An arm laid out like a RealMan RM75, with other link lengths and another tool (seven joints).
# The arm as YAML. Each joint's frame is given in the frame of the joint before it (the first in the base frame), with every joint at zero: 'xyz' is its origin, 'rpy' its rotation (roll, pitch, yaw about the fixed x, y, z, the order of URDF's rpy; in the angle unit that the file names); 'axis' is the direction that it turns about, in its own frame. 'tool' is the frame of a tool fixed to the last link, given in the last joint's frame.
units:
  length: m
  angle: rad
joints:
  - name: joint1
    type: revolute
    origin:
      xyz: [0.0, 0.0, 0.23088]
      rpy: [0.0, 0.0, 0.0]
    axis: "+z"
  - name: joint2
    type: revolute
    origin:
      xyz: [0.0, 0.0, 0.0]
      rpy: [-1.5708, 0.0, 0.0]
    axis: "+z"
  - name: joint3
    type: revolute
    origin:
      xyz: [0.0, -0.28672, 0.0]
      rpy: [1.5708, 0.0, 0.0]
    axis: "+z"
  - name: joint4
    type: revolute
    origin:
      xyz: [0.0, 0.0, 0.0]
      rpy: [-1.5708, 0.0, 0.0]
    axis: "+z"
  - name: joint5
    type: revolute
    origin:
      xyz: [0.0, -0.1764, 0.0]
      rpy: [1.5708, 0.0, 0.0]
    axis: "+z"
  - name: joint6
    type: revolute
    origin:
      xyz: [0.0, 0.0, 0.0]
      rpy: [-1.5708, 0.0, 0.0]
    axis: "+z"
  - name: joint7
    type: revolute
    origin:
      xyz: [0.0, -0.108, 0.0]
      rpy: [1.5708, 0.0, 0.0]
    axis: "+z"
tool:
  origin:
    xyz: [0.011, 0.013, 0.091]
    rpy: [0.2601, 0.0, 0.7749]
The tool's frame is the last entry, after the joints.
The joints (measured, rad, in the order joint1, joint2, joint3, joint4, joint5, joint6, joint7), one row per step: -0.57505, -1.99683, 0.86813, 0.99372, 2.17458, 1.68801, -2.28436; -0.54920, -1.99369, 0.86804, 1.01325, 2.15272, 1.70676, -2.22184; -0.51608, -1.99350, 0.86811, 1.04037, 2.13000, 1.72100, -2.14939; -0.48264, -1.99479, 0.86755, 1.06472, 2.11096, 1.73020, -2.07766; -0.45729, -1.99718, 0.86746, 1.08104, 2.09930, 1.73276, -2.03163; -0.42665, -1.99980, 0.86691, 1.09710, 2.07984, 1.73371, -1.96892; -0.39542, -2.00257, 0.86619, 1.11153, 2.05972, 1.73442, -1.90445; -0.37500, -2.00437, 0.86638, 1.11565, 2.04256, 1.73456, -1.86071; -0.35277, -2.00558, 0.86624, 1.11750, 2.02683, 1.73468, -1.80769; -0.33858, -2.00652, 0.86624, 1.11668, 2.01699, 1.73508, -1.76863; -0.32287, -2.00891, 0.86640, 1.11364, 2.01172, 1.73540, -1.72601; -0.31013, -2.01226, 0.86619, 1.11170, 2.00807, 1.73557, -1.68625
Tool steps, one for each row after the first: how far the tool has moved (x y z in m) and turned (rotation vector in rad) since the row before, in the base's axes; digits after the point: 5 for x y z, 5 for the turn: -0.00273, -0.00740, 0.00396, 0.00889, -0.00265, -0.05769; -0.00384, -0.00828, 0.00387, 0.01841, 0.00092, -0.06535; -0.00465, -0.00809, 0.00299, 0.02093, 0.00397, -0.06036; -0.00400, -0.00576, 0.00144, 0.01622, 0.00369, -0.03463; -0.00423, -0.00677, 0.00181, 0.02323, 0.00129, -0.04717; -0.00428, -0.00708, 0.00165, 0.02397, 0.00160, -0.04705; -0.00242, -0.00491, 0.00063, 0.01481, -0.00356, -0.03001; -0.00352, -0.00567, 0.00053, 0.01605, -0.00001, -0.03461; -0.00236, -0.00395, 0.00001, 0.01013, 0.00065, -0.02557; -0.00339, -0.00492, -0.00106, 0.00775, 0.00328, -0.02425; -0.00249, -0.00414, -0.00128, 0.00751, 0.00356, -0.02448
